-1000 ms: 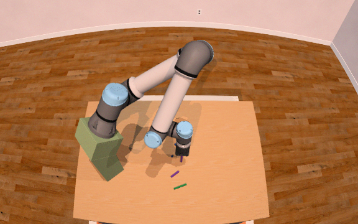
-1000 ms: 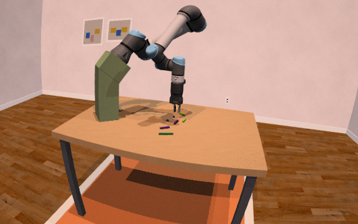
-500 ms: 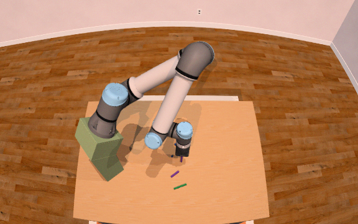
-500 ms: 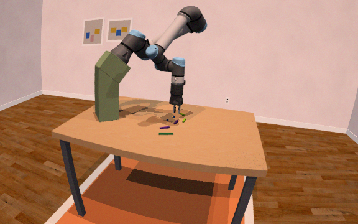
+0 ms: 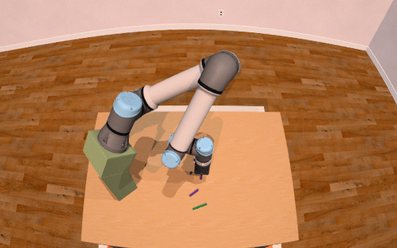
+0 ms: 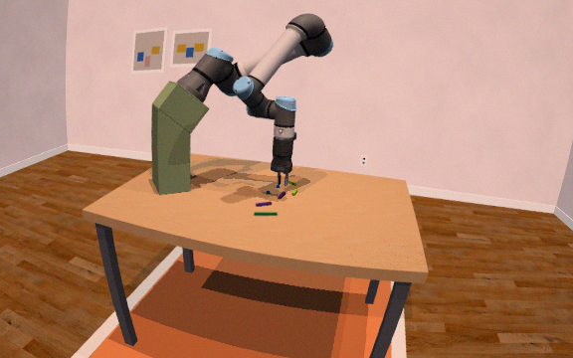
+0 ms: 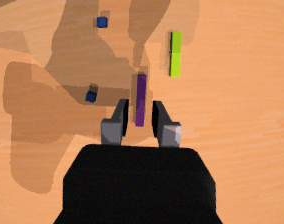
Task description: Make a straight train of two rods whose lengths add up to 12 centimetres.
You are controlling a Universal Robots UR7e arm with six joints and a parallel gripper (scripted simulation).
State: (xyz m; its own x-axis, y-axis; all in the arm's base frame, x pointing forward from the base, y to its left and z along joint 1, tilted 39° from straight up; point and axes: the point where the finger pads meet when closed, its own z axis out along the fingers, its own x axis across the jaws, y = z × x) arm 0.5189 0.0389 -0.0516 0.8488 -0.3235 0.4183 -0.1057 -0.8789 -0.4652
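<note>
Now: hand 6 cm past the small blue rod, 6 cm above it and 1 cm to the right of it. The rest, counted from my hand: green rod: 20 cm to the right, 6 cm below, 2 cm behind.
</note>
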